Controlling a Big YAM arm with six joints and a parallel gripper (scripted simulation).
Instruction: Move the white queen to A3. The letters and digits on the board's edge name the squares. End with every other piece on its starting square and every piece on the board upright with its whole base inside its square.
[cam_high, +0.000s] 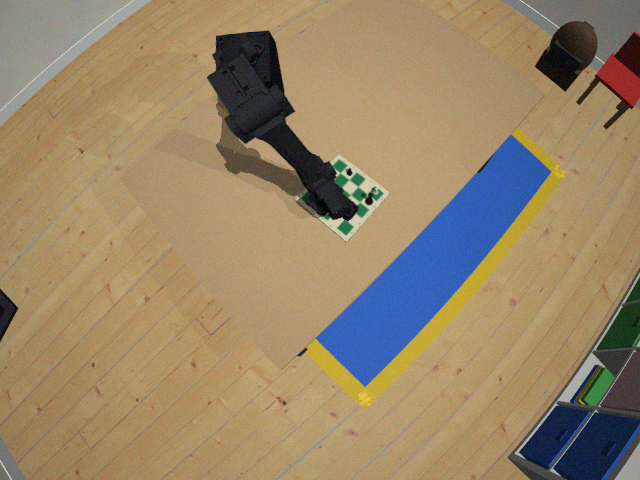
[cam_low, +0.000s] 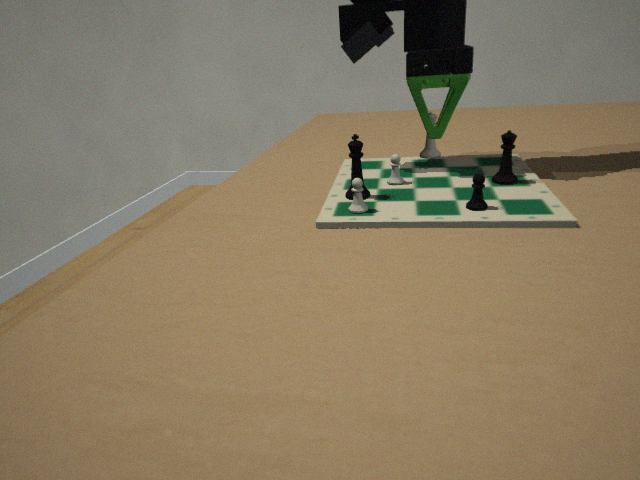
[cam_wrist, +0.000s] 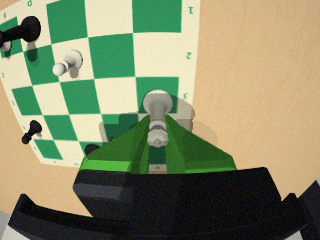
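The green-and-cream chessboard is 20 mm ahead of my hand, 70 mm to the left of it and 40 mm below it. From my hand the other things lie so: black queen 50 mm behind, 90 mm to the left, 10 mm below; then white queen right at my hand; then black king 100 mm ahead, 100 mm to the left, 10 mm below.
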